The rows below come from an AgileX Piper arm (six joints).
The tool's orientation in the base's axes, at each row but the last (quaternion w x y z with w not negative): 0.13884, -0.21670, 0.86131, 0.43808; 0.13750, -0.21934, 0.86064, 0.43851; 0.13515, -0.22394, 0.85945, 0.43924; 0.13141, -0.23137, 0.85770, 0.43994; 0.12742, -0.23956, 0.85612, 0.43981
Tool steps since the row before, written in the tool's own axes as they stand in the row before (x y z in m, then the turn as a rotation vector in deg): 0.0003, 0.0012, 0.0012, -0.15, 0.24, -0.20; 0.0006, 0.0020, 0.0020, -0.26, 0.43, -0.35; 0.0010, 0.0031, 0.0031, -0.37, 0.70, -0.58; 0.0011, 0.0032, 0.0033, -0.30, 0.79, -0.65; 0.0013, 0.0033, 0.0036, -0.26, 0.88, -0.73
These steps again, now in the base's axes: -0.0008, 0.0015, 0.0000, 0.00, 0.00, 0.35; -0.0014, 0.0025, 0.0000, 0.00, 0.00, 0.61; -0.0023, 0.0039, -0.0001, -0.05, -0.01, 0.98; -0.0025, 0.0040, -0.0002, -0.16, -0.05, 1.05; -0.0028, 0.0042, -0.0004, -0.24, -0.08, 1.14
